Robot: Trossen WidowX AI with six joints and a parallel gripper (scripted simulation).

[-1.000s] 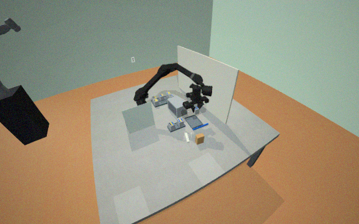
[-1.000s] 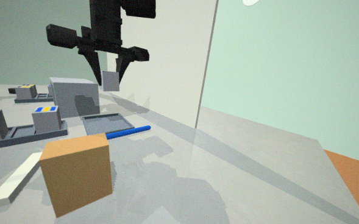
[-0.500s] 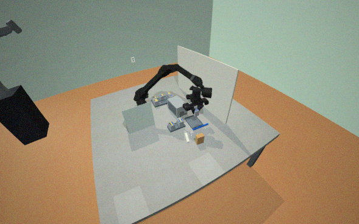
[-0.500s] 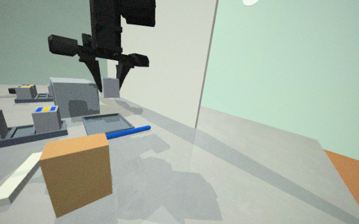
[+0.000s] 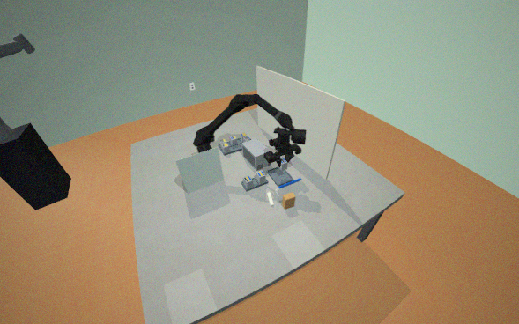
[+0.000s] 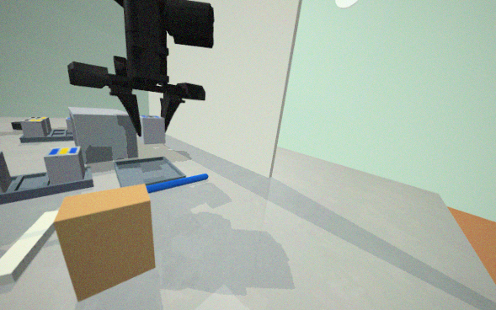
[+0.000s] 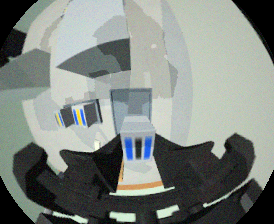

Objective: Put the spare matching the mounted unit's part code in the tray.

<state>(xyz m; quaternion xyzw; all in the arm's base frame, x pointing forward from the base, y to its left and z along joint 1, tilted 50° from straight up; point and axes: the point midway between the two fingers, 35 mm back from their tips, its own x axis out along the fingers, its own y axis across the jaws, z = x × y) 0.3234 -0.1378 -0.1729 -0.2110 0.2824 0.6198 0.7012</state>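
Right now my gripper tip is 150 mm past the rack, 40 mm to the right of it and 70 mm above it. From my gripper tip the other things lie so: mounted unit: 40 mm behind, 200 mm to the left, 20 mm below; wall panel: 190 mm ahead, 190 mm to the left, 150 mm above.
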